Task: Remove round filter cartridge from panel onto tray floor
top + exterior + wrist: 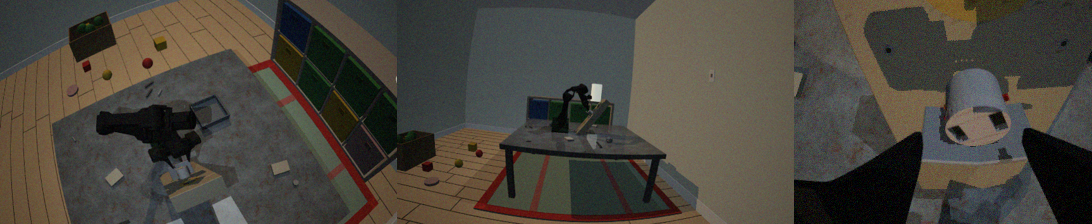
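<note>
The round filter cartridge lies 2 cm below my gripper tip and 2 cm ahead of it. Round my gripper tip: grey tray 33 cm behind, 26 cm to the left, 23 cm below.
</note>
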